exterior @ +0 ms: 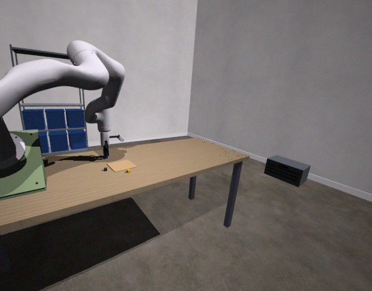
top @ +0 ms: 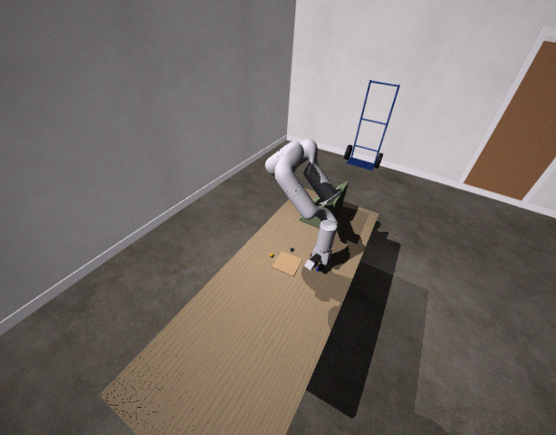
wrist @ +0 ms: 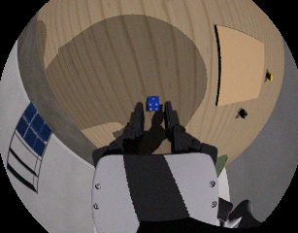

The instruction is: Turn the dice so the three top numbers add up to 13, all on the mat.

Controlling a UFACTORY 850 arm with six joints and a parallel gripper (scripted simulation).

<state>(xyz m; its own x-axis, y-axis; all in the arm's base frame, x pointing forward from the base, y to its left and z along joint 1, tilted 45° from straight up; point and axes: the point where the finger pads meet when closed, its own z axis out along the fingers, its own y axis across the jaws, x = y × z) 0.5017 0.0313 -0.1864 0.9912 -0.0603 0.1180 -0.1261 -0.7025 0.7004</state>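
The blue die is 3 cm below my hand. Round my hand: black die 20 cm to the right, 5 cm behind, 3 cm below; tan mat 18 cm to the right, 5 cm ahead, 4 cm below; yellow die 28 cm to the right, 6 cm ahead, 3 cm below.
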